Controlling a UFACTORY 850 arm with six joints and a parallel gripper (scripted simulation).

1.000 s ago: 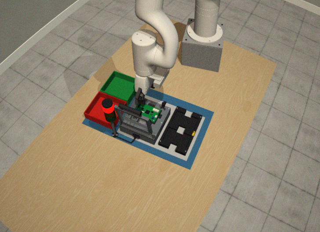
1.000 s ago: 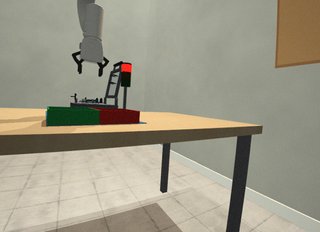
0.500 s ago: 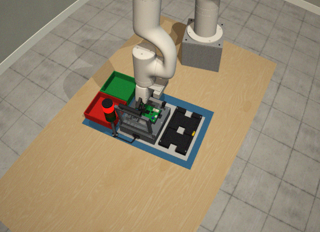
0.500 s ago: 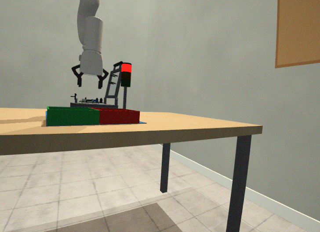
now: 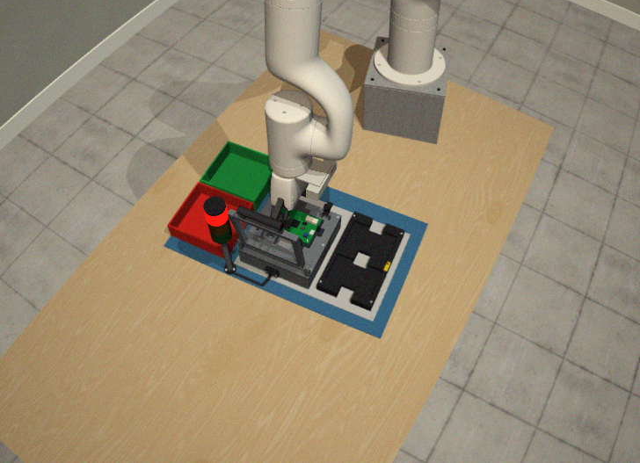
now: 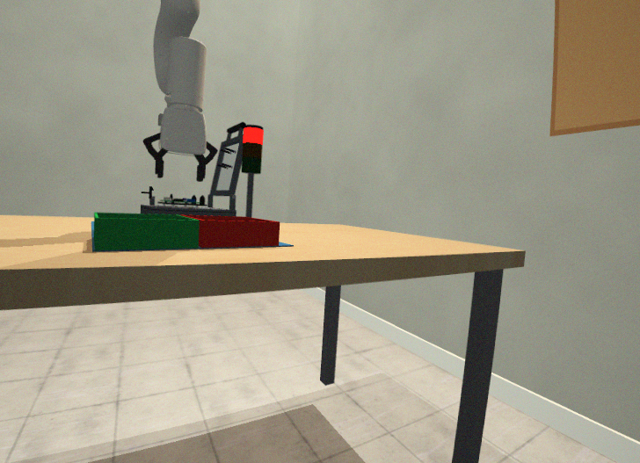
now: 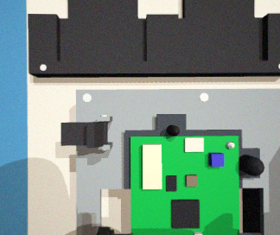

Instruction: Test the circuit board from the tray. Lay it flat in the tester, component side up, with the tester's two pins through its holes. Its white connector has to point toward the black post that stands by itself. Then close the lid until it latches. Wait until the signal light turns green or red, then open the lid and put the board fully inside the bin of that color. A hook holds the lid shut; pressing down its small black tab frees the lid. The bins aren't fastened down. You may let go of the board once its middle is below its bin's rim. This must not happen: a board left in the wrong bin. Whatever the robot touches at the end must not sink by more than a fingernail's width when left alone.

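The green circuit board is 6 cm below my hand. Round my hand: clear lid: 11 cm ahead, 5 cm above, 2 cm to the left; then latch hook: 7 cm behind, 5 cm to the left, 5 cm below; then red bin: 19 cm to the right, 12 cm below, 8 cm ahead.
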